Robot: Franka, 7 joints.
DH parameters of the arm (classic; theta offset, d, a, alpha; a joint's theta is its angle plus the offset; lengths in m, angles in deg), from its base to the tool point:
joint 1: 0 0.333 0 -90
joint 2: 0 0 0 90
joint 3: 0 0.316 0.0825 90
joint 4: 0 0 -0.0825 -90
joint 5: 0 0.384 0 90
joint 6: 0 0 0.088 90
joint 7: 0 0.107 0 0
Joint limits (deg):
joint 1: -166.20..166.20
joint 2: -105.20..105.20
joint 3: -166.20..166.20
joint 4: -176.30..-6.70
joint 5: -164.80..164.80
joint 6: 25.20..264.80
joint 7: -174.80..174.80
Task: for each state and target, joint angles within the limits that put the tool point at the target. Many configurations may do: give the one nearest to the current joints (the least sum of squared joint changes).
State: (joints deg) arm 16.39 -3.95 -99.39 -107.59 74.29 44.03 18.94
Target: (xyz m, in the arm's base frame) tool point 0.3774 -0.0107 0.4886
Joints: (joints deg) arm 47.55 -6.99 -65.64 -129.19 67.86 33.44 18.94
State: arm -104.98 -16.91 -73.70 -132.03 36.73 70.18 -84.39
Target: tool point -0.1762 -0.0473 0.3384
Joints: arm -113.85 -28.50 -74.84 -161.21 26.90 45.88 -84.39
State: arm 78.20 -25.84 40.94 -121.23 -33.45 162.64 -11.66
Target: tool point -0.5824 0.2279 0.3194
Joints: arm 112.69 27.53 46.54 -117.13 -32.54 159.83 -11.66
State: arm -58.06 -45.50 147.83 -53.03 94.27 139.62 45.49
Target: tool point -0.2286 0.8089 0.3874
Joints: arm -61.04 -61.80 149.96 -44.44 94.48 139.02 45.49
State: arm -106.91 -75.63 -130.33 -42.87 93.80 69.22 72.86
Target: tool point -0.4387 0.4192 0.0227
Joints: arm -86.16 -96.99 -137.98 -75.04 81.47 61.40 72.86
